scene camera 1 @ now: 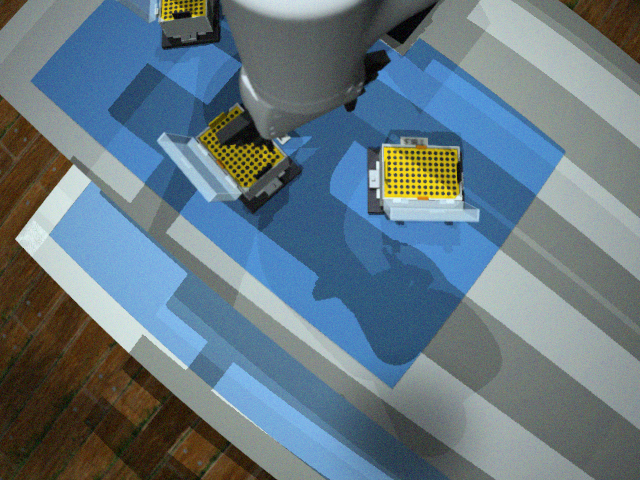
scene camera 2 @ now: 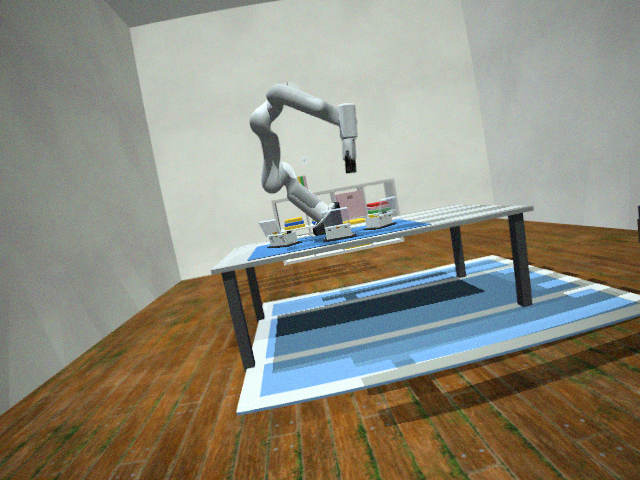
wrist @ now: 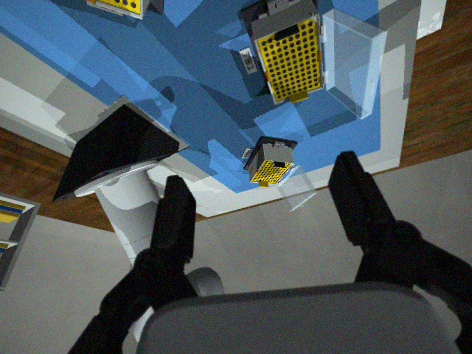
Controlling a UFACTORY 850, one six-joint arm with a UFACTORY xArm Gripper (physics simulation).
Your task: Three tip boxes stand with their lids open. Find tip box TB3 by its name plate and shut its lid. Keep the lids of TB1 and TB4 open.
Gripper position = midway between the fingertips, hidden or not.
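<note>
My gripper (scene camera 1: 304, 118) is visible; the wrist view (wrist: 258, 178) shows the gripper also.
</note>
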